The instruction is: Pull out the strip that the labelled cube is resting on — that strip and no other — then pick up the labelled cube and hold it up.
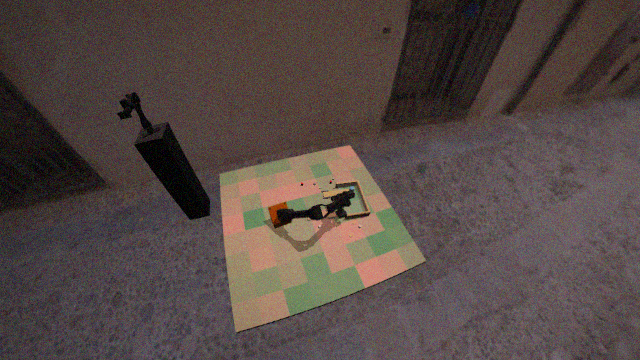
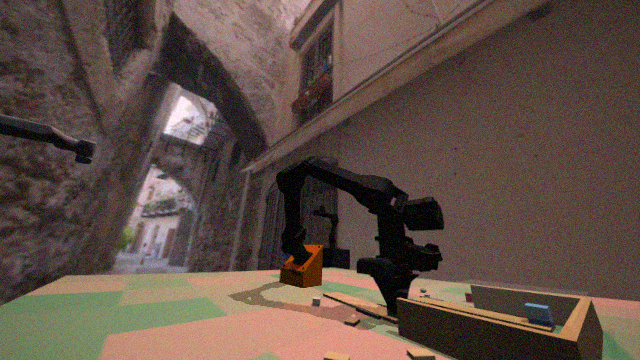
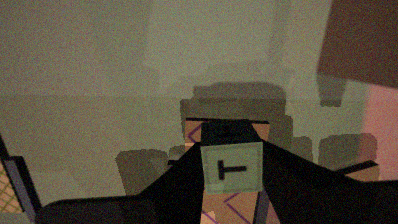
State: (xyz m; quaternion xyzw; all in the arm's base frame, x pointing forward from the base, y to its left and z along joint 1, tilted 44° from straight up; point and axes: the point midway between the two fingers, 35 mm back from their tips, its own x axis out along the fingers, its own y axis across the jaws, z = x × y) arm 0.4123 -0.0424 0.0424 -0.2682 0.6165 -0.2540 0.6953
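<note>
The strip is 11 cm behind my gripper tip, 2 cm to the left of it and 1 cm below it.
</note>
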